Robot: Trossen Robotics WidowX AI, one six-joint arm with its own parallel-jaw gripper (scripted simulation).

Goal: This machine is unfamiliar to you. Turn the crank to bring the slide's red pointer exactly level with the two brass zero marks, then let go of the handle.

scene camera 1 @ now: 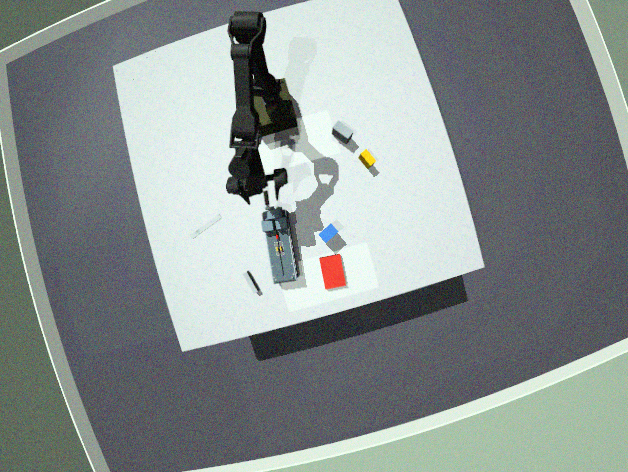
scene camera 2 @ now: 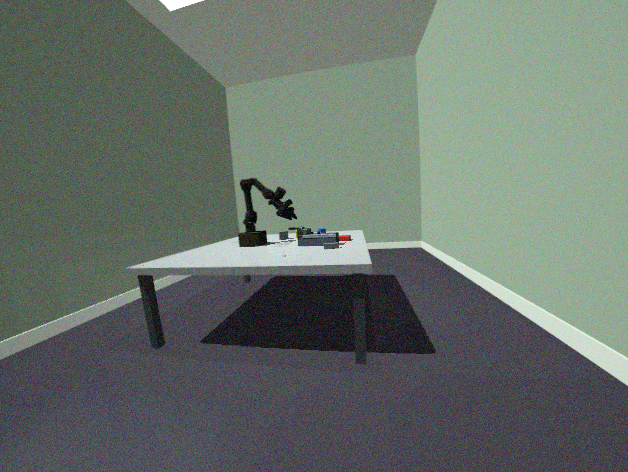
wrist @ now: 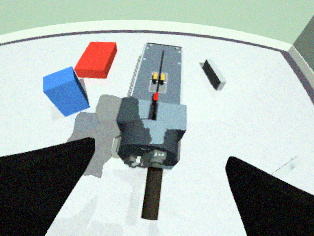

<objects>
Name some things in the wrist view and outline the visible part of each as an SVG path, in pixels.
My gripper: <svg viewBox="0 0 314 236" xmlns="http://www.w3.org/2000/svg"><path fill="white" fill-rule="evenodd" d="M230 155L225 165L226 175L228 175L226 178L228 178L235 206L238 207L239 215L241 215L239 218L242 220L247 236L314 236L313 194L307 193L307 191L302 189L299 190L297 187L275 178L274 175L257 169L257 166L253 166L251 163L243 161L243 159ZM94 138L76 139L76 141L59 143L56 146L27 151L27 153L7 155L7 157L1 155L0 236L47 235L53 220L56 219L56 215L59 214L63 204L67 202L69 194L72 194L72 190L75 190L73 187L77 186L78 179L81 179L86 167L89 166L90 159L93 158L94 149L96 149Z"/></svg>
A flat red block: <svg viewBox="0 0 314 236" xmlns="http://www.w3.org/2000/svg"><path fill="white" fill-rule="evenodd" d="M90 41L80 61L77 62L75 67L77 77L106 78L110 66L112 66L114 55L116 55L117 43Z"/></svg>
</objects>
